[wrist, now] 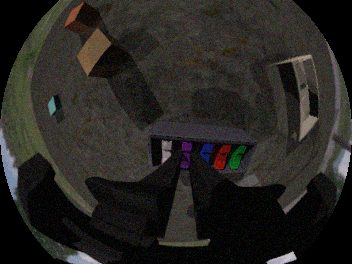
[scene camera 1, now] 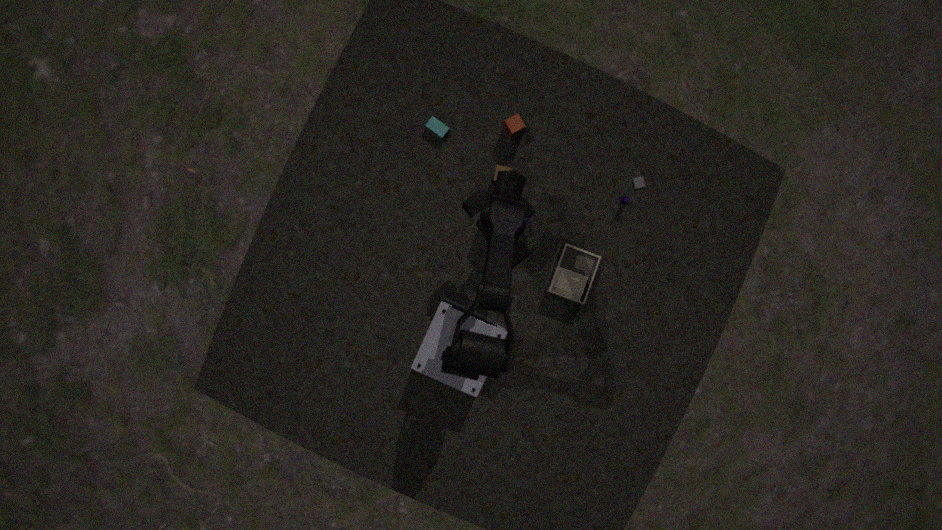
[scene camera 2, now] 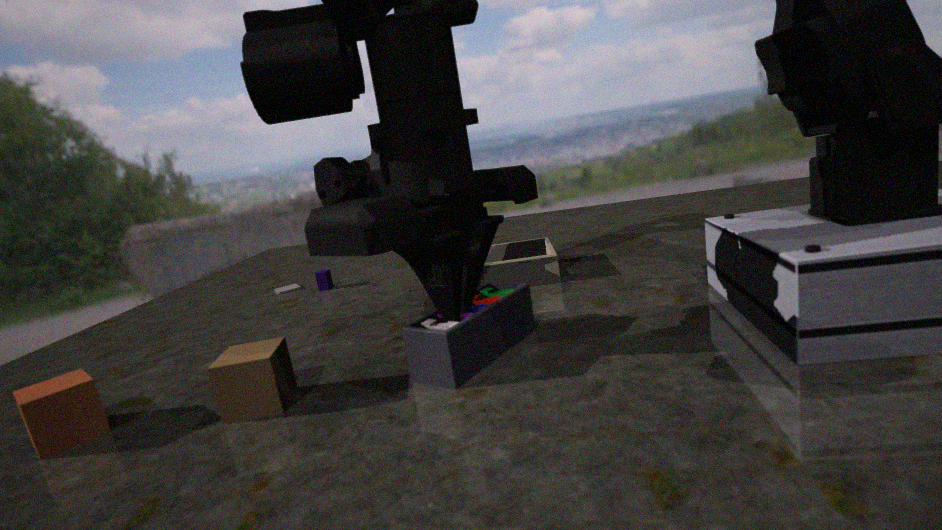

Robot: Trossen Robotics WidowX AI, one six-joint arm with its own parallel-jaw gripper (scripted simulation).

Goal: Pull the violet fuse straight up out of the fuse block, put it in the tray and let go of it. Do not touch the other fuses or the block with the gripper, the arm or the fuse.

Labels:
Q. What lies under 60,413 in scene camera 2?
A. An orange cube.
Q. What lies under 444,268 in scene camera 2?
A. The gripper.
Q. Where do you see a tan cube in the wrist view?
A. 101,56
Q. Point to a tray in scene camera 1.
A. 574,271

